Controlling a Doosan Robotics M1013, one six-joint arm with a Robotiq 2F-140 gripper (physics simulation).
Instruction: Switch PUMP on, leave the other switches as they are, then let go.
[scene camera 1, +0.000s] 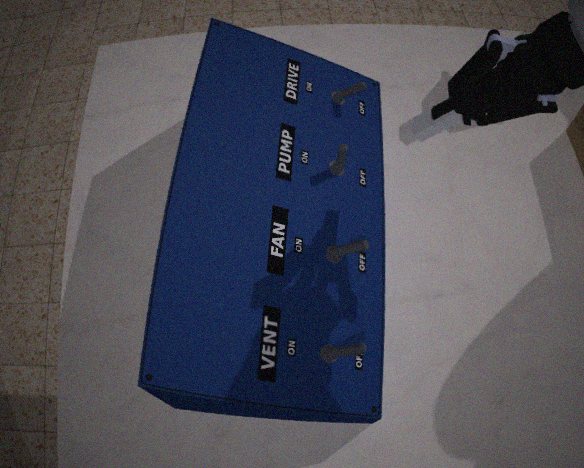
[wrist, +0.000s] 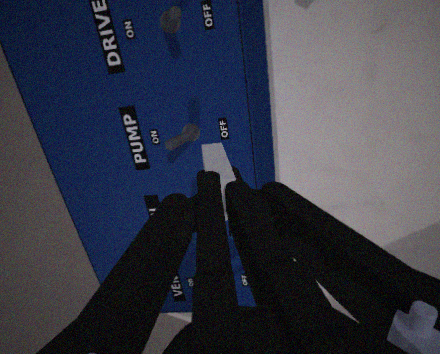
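Note:
The blue switch panel carries four grey levers. The PUMP lever leans toward its ON label in the wrist view. The DRIVE lever, FAN lever and VENT lever lean toward OFF in the scene view. The DRIVE lever also shows at the top of the wrist view, nearly end-on. My gripper is shut and empty. It is off the right side of the panel in the scene view, apart from every lever. In the wrist view its fingers hide the FAN and VENT levers.
The panel lies on a pale table top. Tiled floor shows along the left and top of the scene view. The arm's shadow falls across the panel's lower half, around FAN and VENT.

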